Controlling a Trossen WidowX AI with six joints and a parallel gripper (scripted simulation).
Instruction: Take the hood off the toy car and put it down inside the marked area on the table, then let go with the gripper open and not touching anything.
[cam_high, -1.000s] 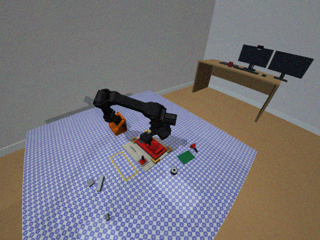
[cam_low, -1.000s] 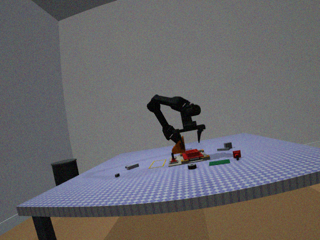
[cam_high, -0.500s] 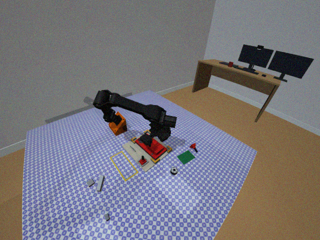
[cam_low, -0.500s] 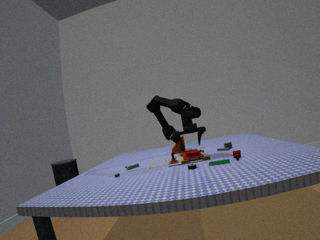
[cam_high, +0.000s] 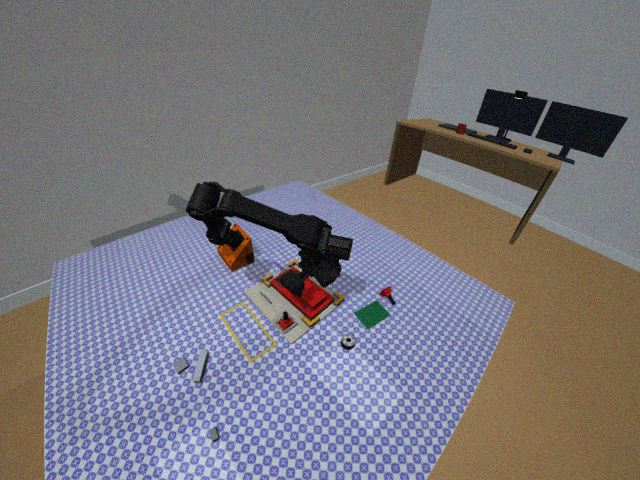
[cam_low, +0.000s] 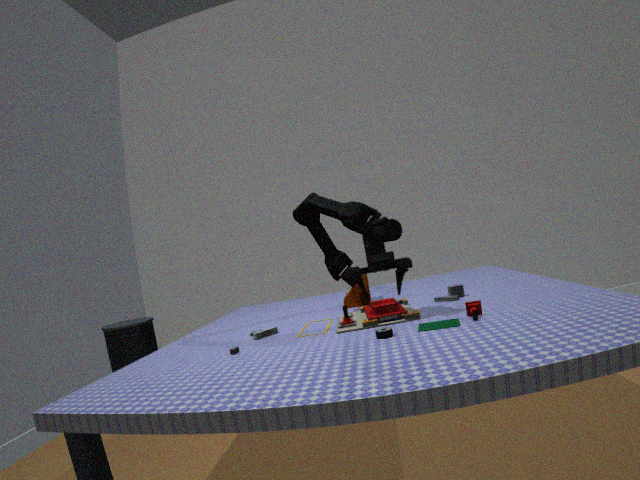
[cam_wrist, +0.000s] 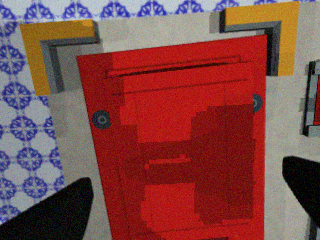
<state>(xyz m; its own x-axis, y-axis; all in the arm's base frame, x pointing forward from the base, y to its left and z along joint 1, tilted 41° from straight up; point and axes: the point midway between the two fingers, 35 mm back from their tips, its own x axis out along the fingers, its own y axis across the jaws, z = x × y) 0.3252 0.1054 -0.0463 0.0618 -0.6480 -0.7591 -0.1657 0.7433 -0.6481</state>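
Now: the hood 2 cm below my gripper tip. Round my gripper tip: black wheel 19 cm ahead, 5 cm below; then green plate 16 cm ahead, 13 cm to the left, 6 cm below; then beige base plate 5 cm below, 4 cm behind, 2 cm to the right.
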